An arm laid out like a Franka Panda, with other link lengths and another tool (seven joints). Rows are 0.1 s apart.
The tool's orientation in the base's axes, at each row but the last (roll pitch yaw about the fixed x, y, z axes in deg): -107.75 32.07 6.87; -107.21 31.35 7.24; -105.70 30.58 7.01; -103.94 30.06 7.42; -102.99 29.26 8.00; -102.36 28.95 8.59; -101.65 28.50 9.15; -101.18 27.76 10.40; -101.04 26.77 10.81
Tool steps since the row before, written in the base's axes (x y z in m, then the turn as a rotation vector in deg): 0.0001 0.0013 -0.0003 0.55 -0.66 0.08; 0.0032 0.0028 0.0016 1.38 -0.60 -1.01; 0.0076 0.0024 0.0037 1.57 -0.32 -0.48; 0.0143 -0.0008 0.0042 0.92 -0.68 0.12; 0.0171 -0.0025 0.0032 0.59 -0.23 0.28; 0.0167 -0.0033 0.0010 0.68 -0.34 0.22; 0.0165 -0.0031 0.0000 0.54 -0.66 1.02; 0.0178 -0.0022 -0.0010 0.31 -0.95 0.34; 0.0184 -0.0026 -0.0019 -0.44 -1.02 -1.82
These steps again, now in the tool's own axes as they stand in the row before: 0.0004 -0.0003 0.0013 0.35 -0.08 -0.78; 0.0022 -0.0038 0.0013 1.63 0.41 -0.68; 0.0049 -0.0073 -0.0005 1.55 -0.21 -0.59; 0.0101 -0.0097 -0.0051 0.65 -0.31 -0.89; 0.0129 -0.0095 -0.0072 0.34 -0.43 -0.42; 0.0135 -0.0072 -0.0075 0.44 -0.39 -0.53; 0.0139 -0.0062 -0.0071 -0.11 -0.93 -0.94; 0.0156 -0.0059 -0.0066 -0.04 -0.16 -1.04; 0.0166 -0.0050 -0.0071 0.26 2.05 -0.54
